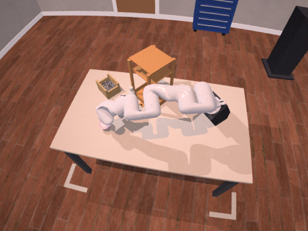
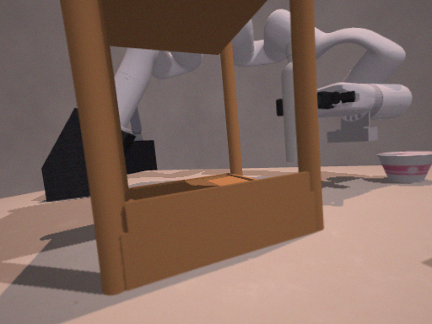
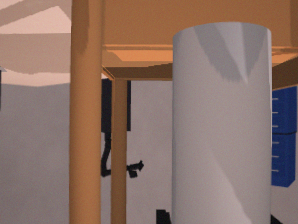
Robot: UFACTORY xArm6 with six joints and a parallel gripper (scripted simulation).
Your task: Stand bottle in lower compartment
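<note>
My hand is 130 mm past the shelving unit, 160 mm to the left of it and 30 mm below it. Also, from my hand: small wooden crate 260 mm ahead, 200 mm to the right, 130 mm below; pink-striped bowl 200 mm ahead, 170 mm to the left, 140 mm below.
</note>
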